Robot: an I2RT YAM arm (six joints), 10 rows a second.
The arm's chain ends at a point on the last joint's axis. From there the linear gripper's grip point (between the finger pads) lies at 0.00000 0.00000 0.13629 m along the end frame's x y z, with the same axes.
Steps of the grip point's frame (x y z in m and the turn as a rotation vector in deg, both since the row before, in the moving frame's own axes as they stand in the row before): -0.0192, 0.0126, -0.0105, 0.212, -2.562, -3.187; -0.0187, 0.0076, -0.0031, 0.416, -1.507, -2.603; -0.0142, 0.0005, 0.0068, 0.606, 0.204, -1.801; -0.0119, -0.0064, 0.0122, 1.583, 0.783, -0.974; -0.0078, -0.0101, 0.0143, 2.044, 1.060, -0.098; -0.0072, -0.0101, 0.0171, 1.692, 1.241, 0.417; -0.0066, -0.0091, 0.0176, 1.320, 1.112, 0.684
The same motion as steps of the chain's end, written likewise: -0.0131, 0.0129, -0.0104, 0.212, -2.562, -3.187; -0.0151, 0.0085, -0.0030, 0.416, -1.507, -2.603; -0.0147, 0.0019, 0.0068, 0.606, 0.204, -1.801; -0.0137, -0.0026, 0.0123, 1.583, 0.783, -0.974; -0.0103, -0.0052, 0.0144, 2.044, 1.060, -0.098; -0.0102, -0.0061, 0.0172, 1.692, 1.241, 0.417; -0.0093, -0.0060, 0.0177, 1.320, 1.112, 0.684
